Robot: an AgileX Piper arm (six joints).
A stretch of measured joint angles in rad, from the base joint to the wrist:
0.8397 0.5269 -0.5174 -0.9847 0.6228 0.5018
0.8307 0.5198 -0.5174 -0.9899 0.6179 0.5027
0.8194 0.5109 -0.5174 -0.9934 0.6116 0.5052
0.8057 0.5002 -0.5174 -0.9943 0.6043 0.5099
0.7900 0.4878 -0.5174 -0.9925 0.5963 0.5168
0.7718 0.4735 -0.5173 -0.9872 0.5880 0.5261
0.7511 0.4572 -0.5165 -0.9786 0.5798 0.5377
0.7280 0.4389 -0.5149 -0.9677 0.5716 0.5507
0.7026 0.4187 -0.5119 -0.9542 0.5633 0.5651
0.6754 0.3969 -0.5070 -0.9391 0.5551 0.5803
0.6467 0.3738 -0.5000 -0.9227 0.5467 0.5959
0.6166 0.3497 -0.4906 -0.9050 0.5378 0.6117
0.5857 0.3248 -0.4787 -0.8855 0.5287 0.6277
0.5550 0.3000 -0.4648 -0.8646 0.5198 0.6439
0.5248 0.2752 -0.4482 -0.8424 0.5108 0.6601
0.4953 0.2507 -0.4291 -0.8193 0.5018 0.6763
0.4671 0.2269 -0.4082 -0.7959 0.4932 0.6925
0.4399 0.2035 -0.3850 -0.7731 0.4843 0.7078
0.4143 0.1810 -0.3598 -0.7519 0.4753 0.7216
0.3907 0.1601 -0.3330 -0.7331 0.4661 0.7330
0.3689 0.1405 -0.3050 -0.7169 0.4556 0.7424
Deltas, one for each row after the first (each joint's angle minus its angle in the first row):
-0.0090 -0.0071 0.0000 -0.0052 -0.0049 0.0009
-0.0203 -0.0160 0.0000 -0.0087 -0.0112 0.0034
-0.0340 -0.0267 0.0000 -0.0096 -0.0185 0.0081
-0.0497 -0.0391 0.0000 -0.0078 -0.0265 0.0150
-0.0679 -0.0534 0.0001 -0.0025 -0.0348 0.0243
-0.0886 -0.0697 0.0009 0.0061 -0.0430 0.0359
-0.1117 -0.0880 0.0025 0.0170 -0.0512 0.0489
-0.1371 -0.1082 0.0055 0.0305 -0.0595 0.0633
-0.1643 -0.1300 0.0104 0.0456 -0.0677 0.0785
-0.1930 -0.1531 0.0174 0.0620 -0.0761 0.0941
-0.2231 -0.1772 0.0268 0.0797 -0.0850 0.1099
-0.2540 -0.2021 0.0387 0.0992 -0.0941 0.1259
-0.2847 -0.2269 0.0526 0.1201 -0.1030 0.1421
-0.3149 -0.2517 0.0692 0.1423 -0.1120 0.1583
-0.3444 -0.2762 0.0883 0.1654 -0.1210 0.1745
-0.3726 -0.3000 0.1092 0.1888 -0.1296 0.1907
-0.3998 -0.3234 0.1324 0.2116 -0.1385 0.2060
-0.4254 -0.3459 0.1576 0.2328 -0.1475 0.2198
-0.4490 -0.3668 0.1844 0.2516 -0.1567 0.2312
-0.4708 -0.3864 0.2124 0.2678 -0.1672 0.2406

